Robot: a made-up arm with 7 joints. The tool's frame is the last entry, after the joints.
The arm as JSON. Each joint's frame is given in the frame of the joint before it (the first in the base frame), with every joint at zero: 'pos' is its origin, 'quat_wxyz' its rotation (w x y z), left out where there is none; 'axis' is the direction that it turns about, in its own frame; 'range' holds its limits. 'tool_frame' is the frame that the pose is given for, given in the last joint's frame.
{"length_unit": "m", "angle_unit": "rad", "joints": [
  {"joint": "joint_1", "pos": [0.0, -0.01, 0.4], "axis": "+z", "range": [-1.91, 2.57]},
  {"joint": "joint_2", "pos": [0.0, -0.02, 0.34], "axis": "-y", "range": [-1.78, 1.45]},
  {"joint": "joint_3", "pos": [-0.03, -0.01, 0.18], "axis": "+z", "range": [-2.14, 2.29]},
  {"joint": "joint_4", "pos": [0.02, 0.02, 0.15], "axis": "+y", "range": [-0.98, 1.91]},
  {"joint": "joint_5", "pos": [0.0, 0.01, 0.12], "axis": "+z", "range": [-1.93, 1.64]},
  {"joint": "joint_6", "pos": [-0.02, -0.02, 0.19], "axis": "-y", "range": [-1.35, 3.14]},
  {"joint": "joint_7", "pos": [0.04, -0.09, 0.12], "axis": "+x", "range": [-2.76, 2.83]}
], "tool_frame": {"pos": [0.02, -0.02, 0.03], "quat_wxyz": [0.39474, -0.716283, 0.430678, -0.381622]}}
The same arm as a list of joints. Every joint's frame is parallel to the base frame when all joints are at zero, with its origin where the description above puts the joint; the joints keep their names.
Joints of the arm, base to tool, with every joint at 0 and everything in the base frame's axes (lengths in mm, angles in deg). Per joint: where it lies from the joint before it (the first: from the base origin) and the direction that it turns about. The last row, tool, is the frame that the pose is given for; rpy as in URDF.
joint_1: offset 0.0 -10.0 400.0 axis 0 0 1
joint_2: offset 0.0 -20.0 340.0 axis 0 -1 0
joint_3: offset -30.0 -10.0 180.0 axis 0 0 1
joint_4: offset 20.0 20.0 150.0 axis 0 1 0
joint_5: offset 0.0 10.0 120.0 axis 0 0 1
joint_6: offset -20.0 -20.0 190.0 axis 0 -1 0
joint_7: offset 40.0 -90.0 120.0 axis 1 0 0
tool: offset 20.0 -20.0 30.0 rpy -113.94 -11.93 -69.80
Joint limits (deg, base to tool): -109.43..147.25 -101.99..83.08 -122.61..131.21 -56.15..109.43 -110.58..93.97 -77.35..179.91 -158.14..162.15

